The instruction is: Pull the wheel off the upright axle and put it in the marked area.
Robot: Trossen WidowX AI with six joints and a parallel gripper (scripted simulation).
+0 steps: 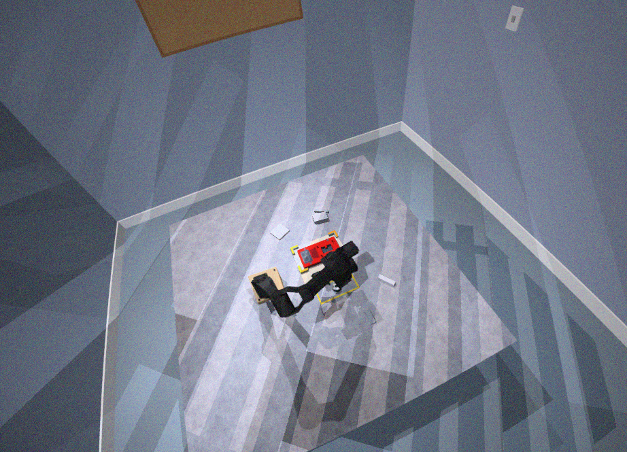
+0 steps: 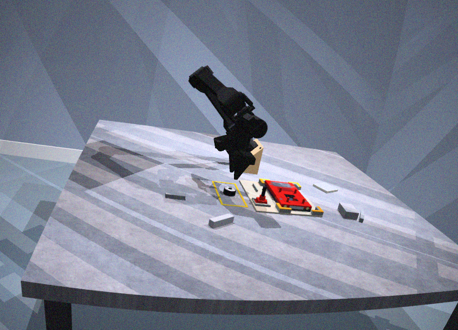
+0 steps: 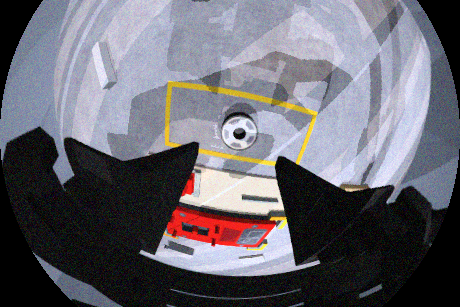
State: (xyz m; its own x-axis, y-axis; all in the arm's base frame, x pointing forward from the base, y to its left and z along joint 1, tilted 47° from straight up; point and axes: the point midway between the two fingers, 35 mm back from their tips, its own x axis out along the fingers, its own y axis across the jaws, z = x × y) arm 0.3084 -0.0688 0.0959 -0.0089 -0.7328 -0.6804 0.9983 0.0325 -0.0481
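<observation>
The dark wheel lies 6 cm below my gripper tip. Round my gripper tip: upright axle: 9 cm to the left, 6 cm ahead, 3 cm below; then white plate: 42 cm to the left, 16 cm behind, 6 cm below.
</observation>
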